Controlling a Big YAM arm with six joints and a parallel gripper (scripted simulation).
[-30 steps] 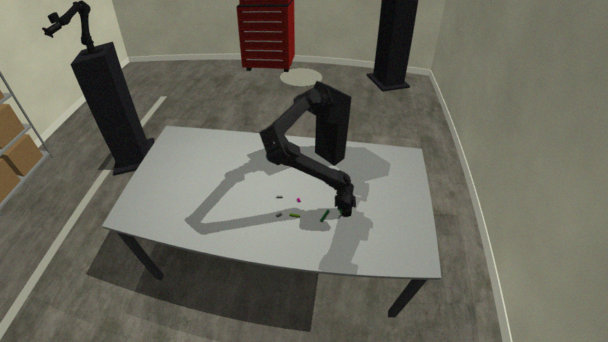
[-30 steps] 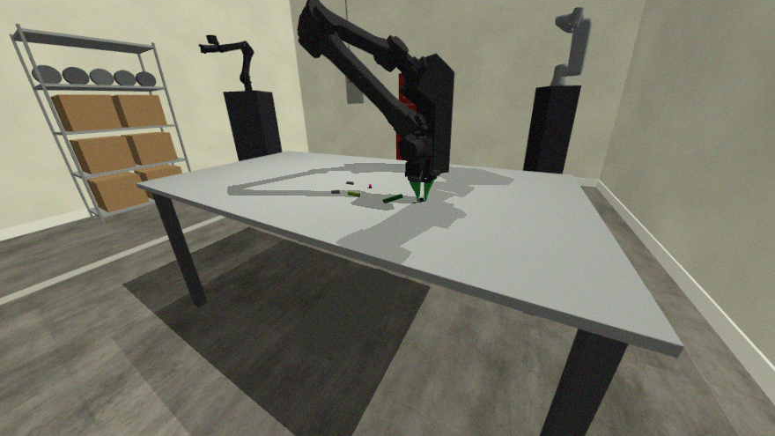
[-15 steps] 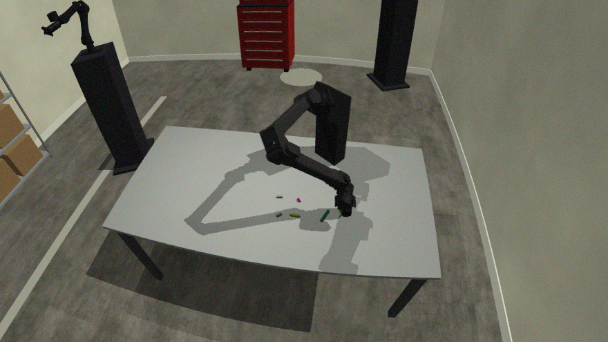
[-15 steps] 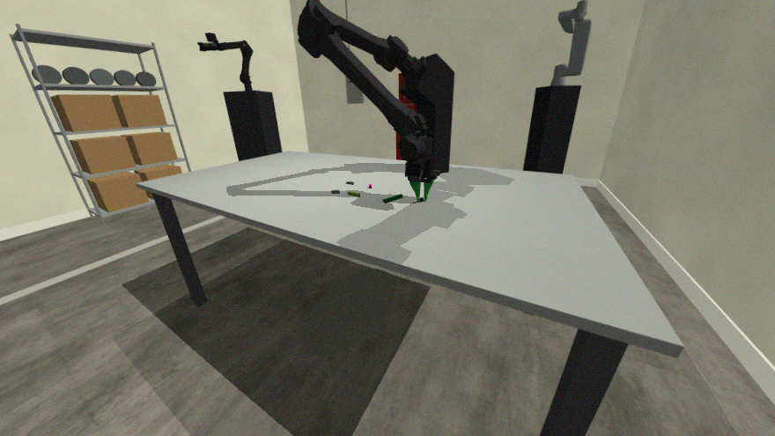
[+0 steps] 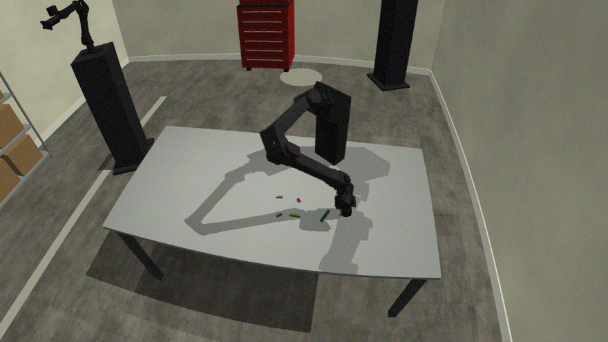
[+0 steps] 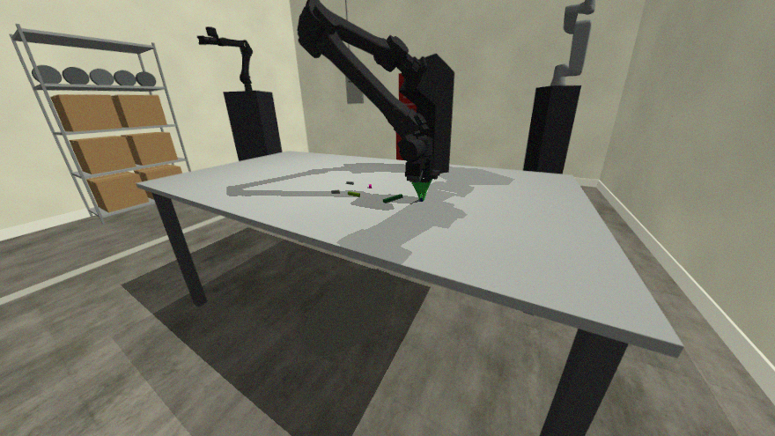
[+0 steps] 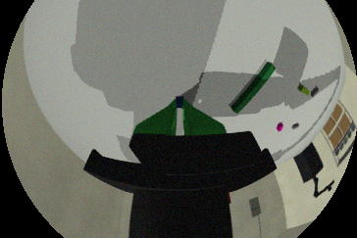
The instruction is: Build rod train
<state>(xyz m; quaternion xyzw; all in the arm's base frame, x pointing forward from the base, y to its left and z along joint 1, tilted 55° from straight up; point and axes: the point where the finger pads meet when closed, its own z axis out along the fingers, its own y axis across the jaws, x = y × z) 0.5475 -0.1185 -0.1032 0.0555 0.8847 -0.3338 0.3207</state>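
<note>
My hand is right at the blue rod. The rest, counted from my hand: magenta rod (190 mm to the right, 150 mm behind); then green rod (100 mm to the right, 10 mm behind); then lime rod (240 mm to the right, 60 mm behind).
</note>
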